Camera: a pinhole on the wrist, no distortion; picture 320 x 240 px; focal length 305.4 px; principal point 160.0 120.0 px. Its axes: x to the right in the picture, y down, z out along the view. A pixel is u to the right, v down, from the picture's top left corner.
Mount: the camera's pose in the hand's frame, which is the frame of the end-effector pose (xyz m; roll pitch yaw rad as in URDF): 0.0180 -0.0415 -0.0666 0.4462 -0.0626 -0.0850
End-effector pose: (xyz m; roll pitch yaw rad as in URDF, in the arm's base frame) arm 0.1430 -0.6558 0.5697 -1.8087 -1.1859 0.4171
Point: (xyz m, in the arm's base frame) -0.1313 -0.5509 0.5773
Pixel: 99.3 28.9
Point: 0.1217 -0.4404 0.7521
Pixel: outside the picture
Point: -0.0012 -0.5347 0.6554
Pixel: 230.0 114.7
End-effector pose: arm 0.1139 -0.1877 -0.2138 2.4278 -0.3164 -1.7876
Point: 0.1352 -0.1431 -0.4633
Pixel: 25.6 107.9
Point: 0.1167 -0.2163 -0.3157
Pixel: 134.6 180.8
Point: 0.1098 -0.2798 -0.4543
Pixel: 182.4 101.4
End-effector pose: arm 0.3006 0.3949 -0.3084 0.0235 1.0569 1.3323
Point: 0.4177 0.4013 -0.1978
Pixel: 18.3 118.5
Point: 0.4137 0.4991 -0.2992
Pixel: 247.7 195.2
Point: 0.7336 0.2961 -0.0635
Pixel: outside the picture
